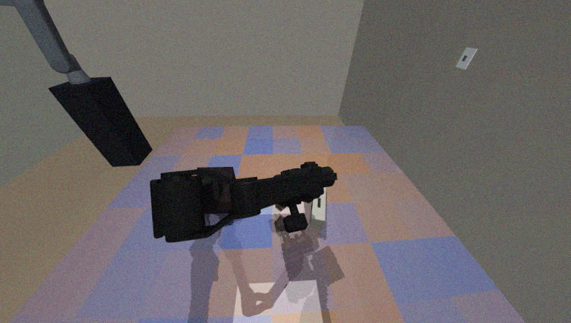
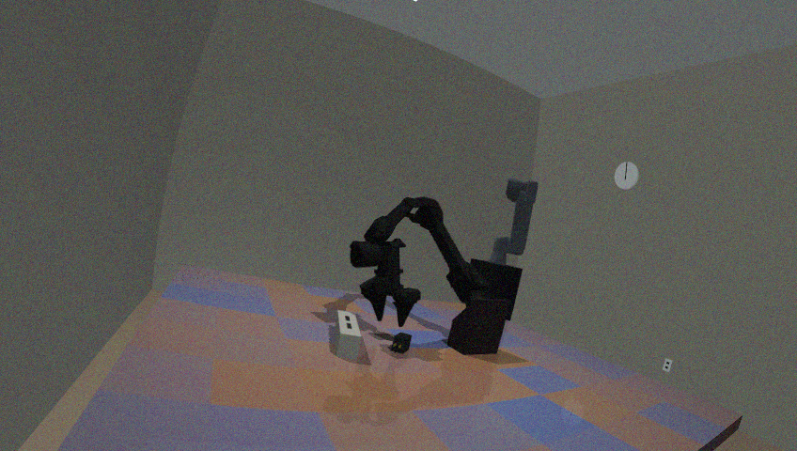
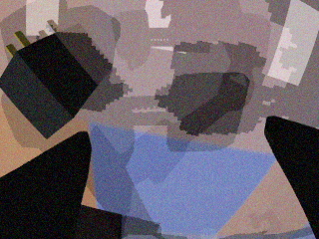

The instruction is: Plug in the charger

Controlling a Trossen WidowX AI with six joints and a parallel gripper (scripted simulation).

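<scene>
Now: the two-prong charger 2 cm ahead of my gripper tip, 9 cm to the left of it and 2 cm below it.
</scene>
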